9 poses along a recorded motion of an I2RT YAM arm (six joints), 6.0 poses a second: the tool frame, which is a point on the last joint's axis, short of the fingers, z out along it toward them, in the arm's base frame.
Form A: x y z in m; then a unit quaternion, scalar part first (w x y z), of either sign.
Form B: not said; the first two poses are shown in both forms.
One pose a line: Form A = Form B
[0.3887 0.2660 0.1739 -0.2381 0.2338 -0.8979 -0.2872] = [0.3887 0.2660 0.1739 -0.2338 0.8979 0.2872 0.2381]
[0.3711 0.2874 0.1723 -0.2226 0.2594 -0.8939 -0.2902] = [0.3711 0.2874 0.1723 -0.2594 0.8939 0.2902 0.2226]
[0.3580 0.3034 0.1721 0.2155 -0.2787 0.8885 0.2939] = [0.3580 0.3034 0.1721 -0.2787 0.8885 0.2939 0.2155]
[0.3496 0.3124 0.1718 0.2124 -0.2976 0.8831 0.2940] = [0.3496 0.3124 0.1718 -0.2976 0.8831 0.2940 0.2124]
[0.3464 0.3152 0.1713 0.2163 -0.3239 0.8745 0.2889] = [0.3464 0.3152 0.1713 -0.3239 0.8745 0.2889 0.2163]
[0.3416 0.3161 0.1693 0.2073 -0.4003 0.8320 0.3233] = [0.3416 0.3161 0.1693 -0.4003 0.8320 0.3233 0.2073]
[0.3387 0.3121 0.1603 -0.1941 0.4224 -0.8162 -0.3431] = [0.3387 0.3121 0.1603 -0.4224 0.8162 0.3431 0.1941]
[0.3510 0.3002 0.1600 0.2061 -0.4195 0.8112 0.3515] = [0.3510 0.3002 0.1600 -0.4195 0.8112 0.3515 0.2061]
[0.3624 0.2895 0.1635 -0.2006 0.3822 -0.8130 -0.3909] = [0.3624 0.2895 0.1635 -0.3822 0.8130 0.3909 0.2006]
